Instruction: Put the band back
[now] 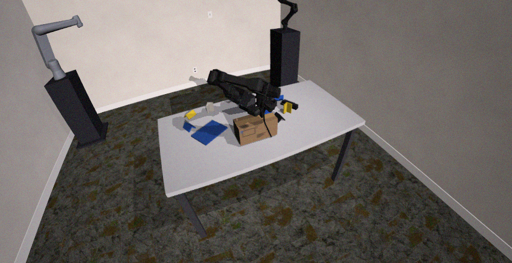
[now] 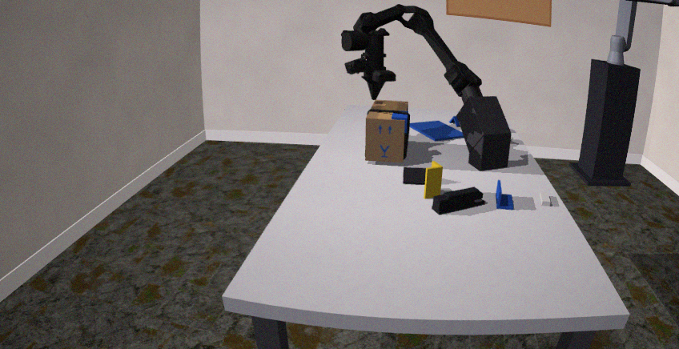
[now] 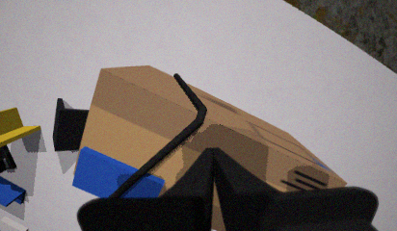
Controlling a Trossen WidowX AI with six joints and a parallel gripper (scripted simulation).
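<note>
The brown carton is 13 cm below my hand, 5 cm behind it and 2 cm to the right of it. The rest, counted from my hand: yellow corner guard (30 cm to the left, 17 cm below, 17 cm behind); blue flat sheet (28 cm to the right, 23 cm behind, 20 cm below); black stapler (37 cm to the left, 23 cm behind, 19 cm below).
</note>
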